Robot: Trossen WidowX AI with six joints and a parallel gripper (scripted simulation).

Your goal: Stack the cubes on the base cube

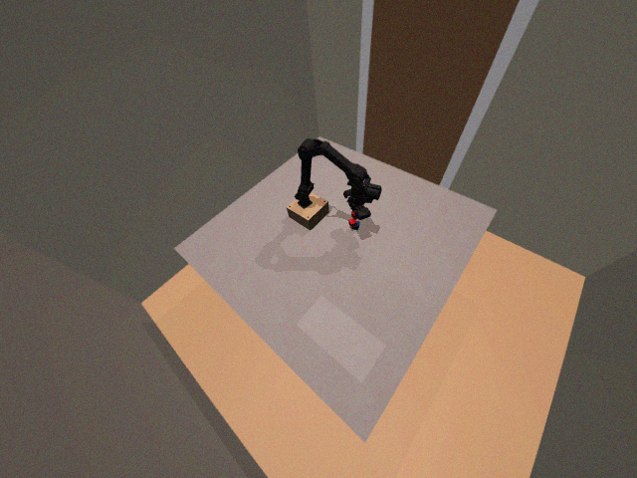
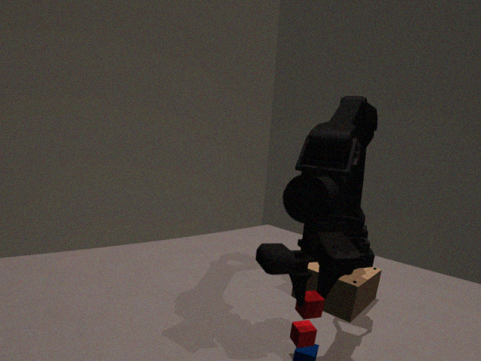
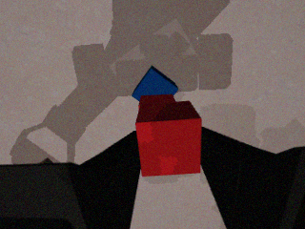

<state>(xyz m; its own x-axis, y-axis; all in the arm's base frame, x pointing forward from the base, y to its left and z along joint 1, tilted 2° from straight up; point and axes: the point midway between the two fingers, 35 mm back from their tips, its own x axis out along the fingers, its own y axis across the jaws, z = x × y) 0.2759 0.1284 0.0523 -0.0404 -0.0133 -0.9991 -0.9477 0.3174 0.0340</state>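
Now: the blue cube 100 mm below my gripper tip and 10 mm to the left of it.
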